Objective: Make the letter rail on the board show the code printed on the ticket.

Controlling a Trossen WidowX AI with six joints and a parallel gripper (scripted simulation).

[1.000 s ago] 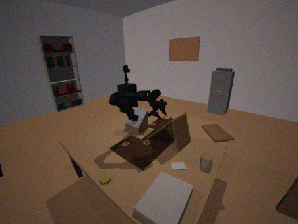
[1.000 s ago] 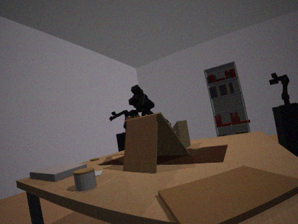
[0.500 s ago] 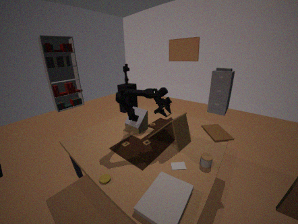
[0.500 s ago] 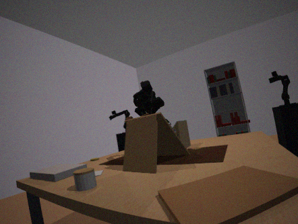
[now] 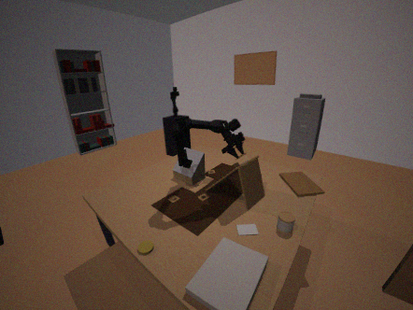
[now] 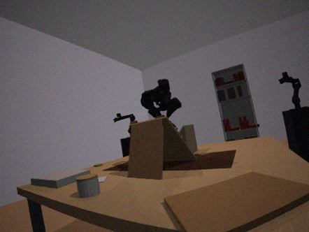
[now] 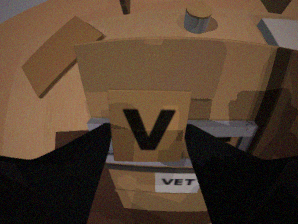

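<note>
Now: the tile marked e 2 cm behind my gripper tip, 2 cm to the right of it and 8 cm below it. The rest, counted from my gripper tip: white ticket 8 cm behind, 3 cm to the right, 15 cm below; tile marked v right at my gripper tip; tile marked t 3 cm behind, 8 cm to the right, 8 cm below.
</note>
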